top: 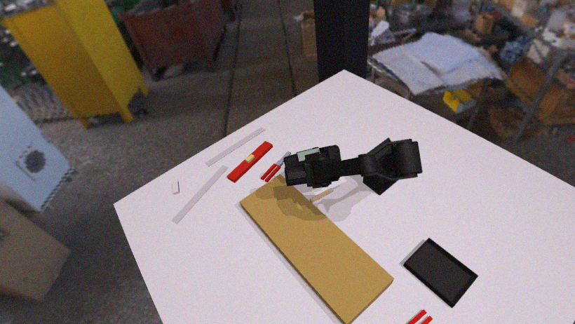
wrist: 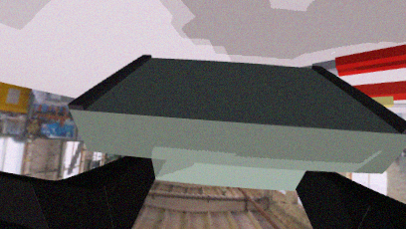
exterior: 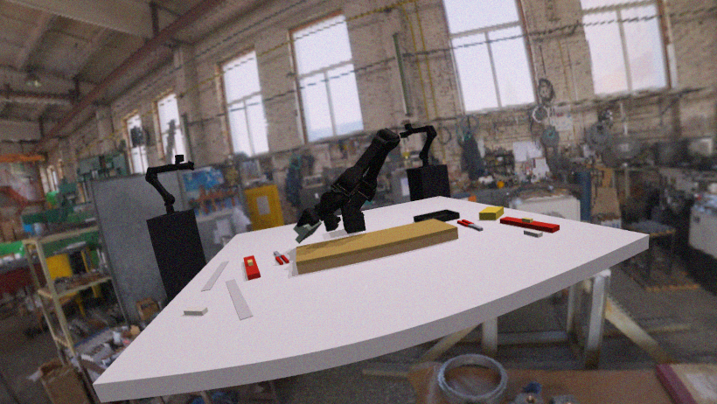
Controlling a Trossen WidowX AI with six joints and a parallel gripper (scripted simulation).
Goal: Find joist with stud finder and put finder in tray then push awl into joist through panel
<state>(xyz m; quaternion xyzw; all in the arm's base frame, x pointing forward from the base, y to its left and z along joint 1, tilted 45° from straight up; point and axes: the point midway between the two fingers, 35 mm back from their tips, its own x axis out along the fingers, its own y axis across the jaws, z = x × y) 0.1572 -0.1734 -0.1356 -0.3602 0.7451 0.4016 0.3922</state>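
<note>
The awl lies 130 mm to the left of my gripper tip, 90 mm below it and 30 mm ahead of it. Round my gripper tip: yellow block (730 mm to the left, 200 mm ahead, 80 mm below); stud finder (10 mm to the left, 10 mm below, 10 mm behind); black tray (560 mm to the left, 80 mm below, 30 mm ahead).
</note>
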